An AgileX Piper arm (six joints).
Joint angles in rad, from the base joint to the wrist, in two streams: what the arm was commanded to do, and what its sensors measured. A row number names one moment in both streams.
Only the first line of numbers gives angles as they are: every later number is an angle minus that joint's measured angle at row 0.
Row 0, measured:
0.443, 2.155, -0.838, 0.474, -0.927, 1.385
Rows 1 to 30, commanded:
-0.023, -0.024, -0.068, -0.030, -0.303, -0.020
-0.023, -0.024, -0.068, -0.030, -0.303, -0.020
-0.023, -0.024, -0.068, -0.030, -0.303, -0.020
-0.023, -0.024, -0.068, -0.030, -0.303, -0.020
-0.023, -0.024, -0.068, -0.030, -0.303, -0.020
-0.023, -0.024, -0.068, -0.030, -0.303, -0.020
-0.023, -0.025, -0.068, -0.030, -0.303, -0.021
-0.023, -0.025, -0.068, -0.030, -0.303, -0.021
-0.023, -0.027, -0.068, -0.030, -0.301, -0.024
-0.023, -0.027, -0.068, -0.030, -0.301, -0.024
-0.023, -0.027, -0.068, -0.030, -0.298, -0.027
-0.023, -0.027, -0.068, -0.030, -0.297, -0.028
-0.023, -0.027, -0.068, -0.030, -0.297, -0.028
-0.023, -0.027, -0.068, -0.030, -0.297, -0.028
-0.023, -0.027, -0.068, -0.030, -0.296, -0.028
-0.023, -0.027, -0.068, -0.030, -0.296, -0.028
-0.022, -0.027, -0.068, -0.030, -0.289, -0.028
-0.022, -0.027, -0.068, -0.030, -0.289, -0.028
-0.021, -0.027, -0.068, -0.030, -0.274, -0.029
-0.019, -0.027, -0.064, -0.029, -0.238, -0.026
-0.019, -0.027, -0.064, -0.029, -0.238, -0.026
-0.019, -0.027, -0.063, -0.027, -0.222, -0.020
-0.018, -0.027, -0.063, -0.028, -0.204, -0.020
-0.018, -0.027, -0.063, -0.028, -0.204, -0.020
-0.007, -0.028, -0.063, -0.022, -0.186, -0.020
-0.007, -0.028, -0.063, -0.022, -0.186, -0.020
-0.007, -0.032, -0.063, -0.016, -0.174, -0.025
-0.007, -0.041, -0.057, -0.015, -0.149, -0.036
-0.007, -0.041, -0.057, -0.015, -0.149, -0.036
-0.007, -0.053, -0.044, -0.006, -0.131, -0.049
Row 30, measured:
0.008, -0.006, 0.000, 0.021, 0.019, -0.017
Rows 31 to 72, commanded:
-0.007, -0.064, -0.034, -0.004, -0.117, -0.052
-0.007, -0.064, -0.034, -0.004, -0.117, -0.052
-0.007, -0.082, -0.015, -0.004, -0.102, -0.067
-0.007, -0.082, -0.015, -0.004, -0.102, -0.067
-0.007, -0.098, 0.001, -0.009, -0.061, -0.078
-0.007, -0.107, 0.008, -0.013, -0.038, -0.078
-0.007, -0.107, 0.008, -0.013, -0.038, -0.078
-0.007, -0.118, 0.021, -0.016, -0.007, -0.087
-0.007, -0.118, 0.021, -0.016, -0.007, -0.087
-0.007, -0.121, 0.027, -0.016, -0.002, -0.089
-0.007, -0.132, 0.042, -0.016, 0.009, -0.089
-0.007, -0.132, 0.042, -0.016, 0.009, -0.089
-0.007, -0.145, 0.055, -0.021, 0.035, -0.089
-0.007, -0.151, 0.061, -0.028, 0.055, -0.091
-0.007, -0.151, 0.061, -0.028, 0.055, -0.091
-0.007, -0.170, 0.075, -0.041, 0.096, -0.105
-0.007, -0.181, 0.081, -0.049, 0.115, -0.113
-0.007, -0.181, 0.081, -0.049, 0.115, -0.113
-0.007, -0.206, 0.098, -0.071, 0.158, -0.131
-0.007, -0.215, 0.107, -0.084, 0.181, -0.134
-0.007, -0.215, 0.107, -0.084, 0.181, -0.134
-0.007, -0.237, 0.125, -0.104, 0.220, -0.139
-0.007, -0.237, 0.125, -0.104, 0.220, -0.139
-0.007, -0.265, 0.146, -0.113, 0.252, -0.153
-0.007, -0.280, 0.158, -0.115, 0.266, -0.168
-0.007, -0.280, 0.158, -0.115, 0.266, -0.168
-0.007, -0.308, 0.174, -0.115, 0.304, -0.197
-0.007, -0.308, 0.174, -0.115, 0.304, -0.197
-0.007, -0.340, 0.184, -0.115, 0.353, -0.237
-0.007, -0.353, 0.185, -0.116, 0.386, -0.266
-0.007, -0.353, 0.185, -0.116, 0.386, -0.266
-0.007, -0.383, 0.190, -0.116, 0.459, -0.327
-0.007, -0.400, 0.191, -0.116, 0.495, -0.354
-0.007, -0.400, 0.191, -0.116, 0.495, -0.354
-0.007, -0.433, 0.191, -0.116, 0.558, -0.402
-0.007, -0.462, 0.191, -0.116, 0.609, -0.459
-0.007, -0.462, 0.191, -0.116, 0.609, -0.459
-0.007, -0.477, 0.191, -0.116, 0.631, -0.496
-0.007, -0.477, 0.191, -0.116, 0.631, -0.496
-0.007, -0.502, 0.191, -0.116, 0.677, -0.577
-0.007, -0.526, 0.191, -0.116, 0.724, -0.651
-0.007, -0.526, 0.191, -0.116, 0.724, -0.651
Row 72, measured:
-0.003, -0.487, 0.188, -0.105, 0.654, -0.530
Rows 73 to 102, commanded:
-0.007, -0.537, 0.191, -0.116, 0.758, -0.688
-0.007, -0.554, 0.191, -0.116, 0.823, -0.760
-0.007, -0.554, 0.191, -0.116, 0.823, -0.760
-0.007, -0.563, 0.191, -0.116, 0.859, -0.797
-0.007, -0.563, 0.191, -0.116, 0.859, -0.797
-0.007, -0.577, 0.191, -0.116, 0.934, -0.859
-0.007, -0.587, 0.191, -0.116, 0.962, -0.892
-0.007, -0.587, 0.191, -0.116, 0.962, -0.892
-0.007, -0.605, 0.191, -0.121, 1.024, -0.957
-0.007, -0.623, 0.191, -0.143, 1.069, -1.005
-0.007, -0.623, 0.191, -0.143, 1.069, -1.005
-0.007, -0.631, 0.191, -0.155, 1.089, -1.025
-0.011, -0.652, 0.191, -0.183, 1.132, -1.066
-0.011, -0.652, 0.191, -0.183, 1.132, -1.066
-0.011, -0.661, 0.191, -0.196, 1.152, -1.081
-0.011, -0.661, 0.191, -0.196, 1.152, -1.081
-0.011, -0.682, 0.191, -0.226, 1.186, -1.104
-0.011, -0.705, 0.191, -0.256, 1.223, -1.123
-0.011, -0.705, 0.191, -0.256, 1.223, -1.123
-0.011, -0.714, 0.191, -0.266, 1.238, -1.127
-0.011, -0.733, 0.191, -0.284, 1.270, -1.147
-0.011, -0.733, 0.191, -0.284, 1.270, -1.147
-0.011, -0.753, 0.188, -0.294, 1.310, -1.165
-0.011, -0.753, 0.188, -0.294, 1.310, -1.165
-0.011, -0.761, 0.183, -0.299, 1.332, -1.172
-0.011, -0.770, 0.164, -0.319, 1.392, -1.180
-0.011, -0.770, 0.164, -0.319, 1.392, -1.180
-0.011, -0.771, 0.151, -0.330, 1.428, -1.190
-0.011, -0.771, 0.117, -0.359, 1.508, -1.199
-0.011, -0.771, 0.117, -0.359, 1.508, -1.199
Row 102, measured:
-0.003, -0.761, 0.154, -0.317, 1.403, -1.171
